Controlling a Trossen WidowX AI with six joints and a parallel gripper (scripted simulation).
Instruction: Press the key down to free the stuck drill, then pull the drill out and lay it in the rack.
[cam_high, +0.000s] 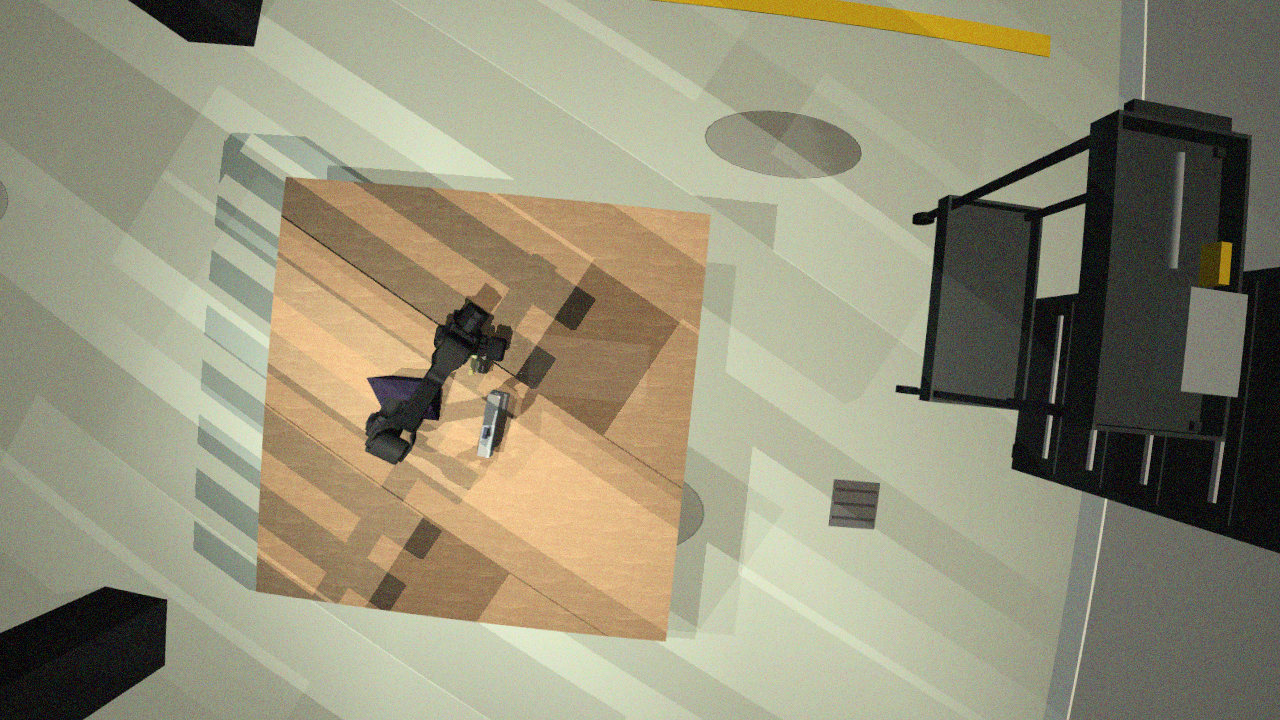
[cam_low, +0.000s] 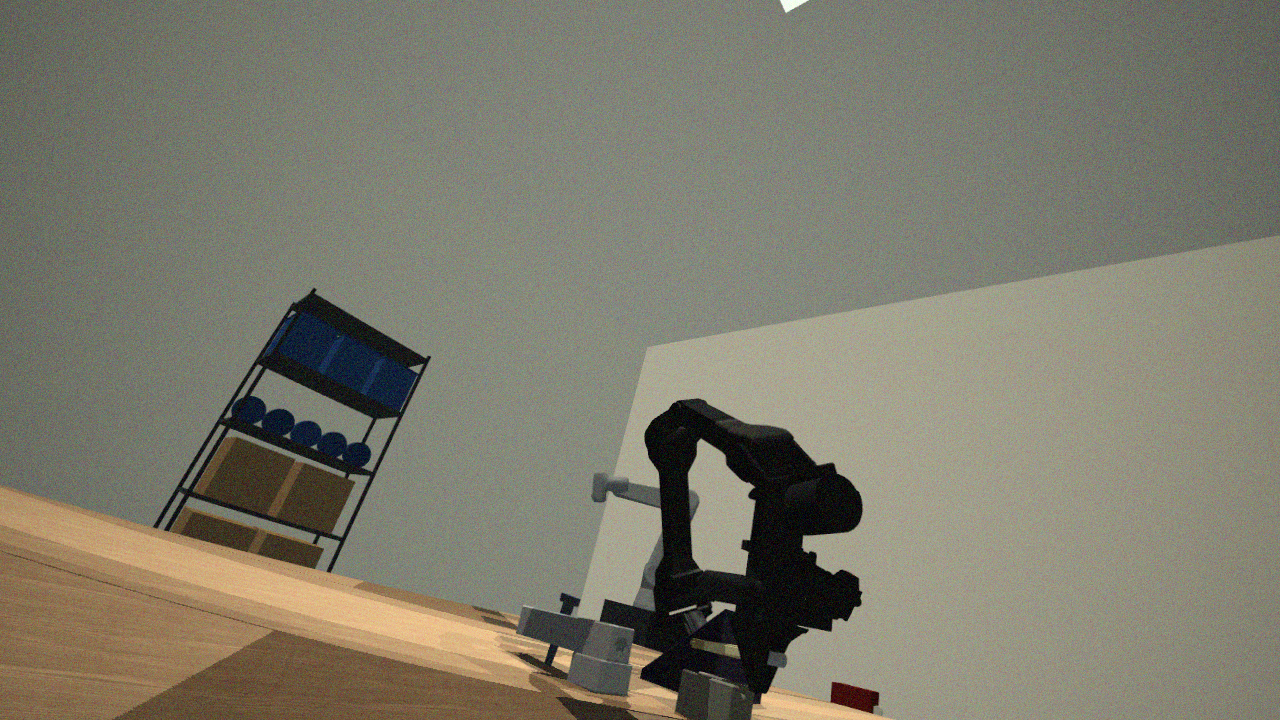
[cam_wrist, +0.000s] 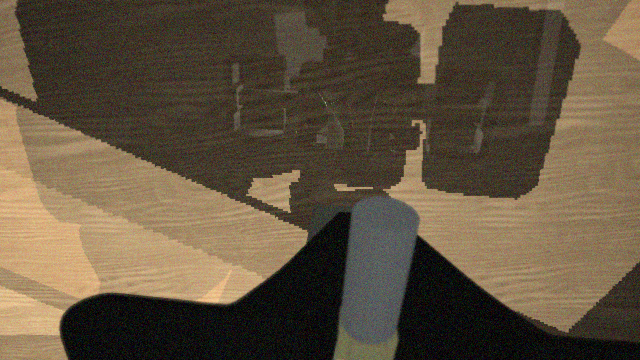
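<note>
Now: the rack 5 cm to the right of my gripper tip and 2 cm below it. The rest, counted from my gripper tip: key 25 cm to the right, 6 cm ahead, 1 cm above; housing 22 cm to the right, 6 cm ahead; drill 4 cm to the right, 3 cm above.
</note>
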